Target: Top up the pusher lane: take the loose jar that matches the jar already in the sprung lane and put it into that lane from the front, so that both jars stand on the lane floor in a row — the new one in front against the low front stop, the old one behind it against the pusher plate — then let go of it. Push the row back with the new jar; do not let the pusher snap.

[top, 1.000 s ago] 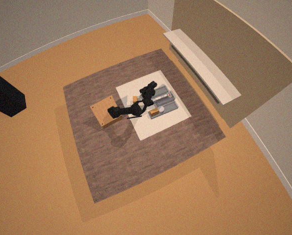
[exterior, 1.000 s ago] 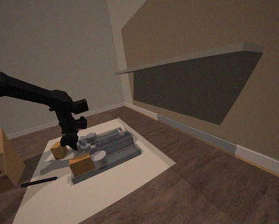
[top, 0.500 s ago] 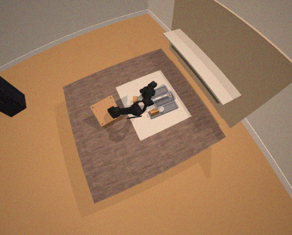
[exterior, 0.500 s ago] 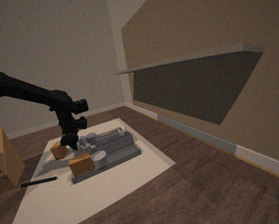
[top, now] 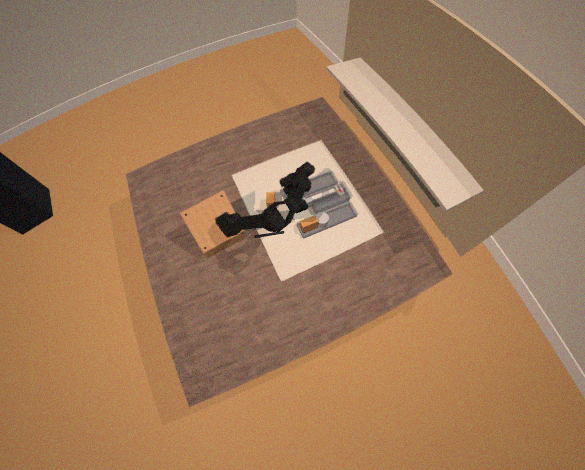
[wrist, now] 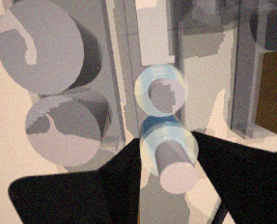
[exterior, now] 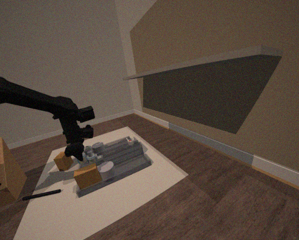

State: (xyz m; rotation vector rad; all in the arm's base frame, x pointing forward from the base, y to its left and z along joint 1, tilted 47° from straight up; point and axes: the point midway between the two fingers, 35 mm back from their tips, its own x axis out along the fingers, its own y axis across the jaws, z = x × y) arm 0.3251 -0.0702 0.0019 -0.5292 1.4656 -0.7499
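Right now the grey lane rack is 14 cm ahead of my gripper tip, 5 cm to the right of it and 3 cm below it. The rest, counted from my gripper tip: black pen: 17 cm behind, 6 cm to the right, 4 cm below.
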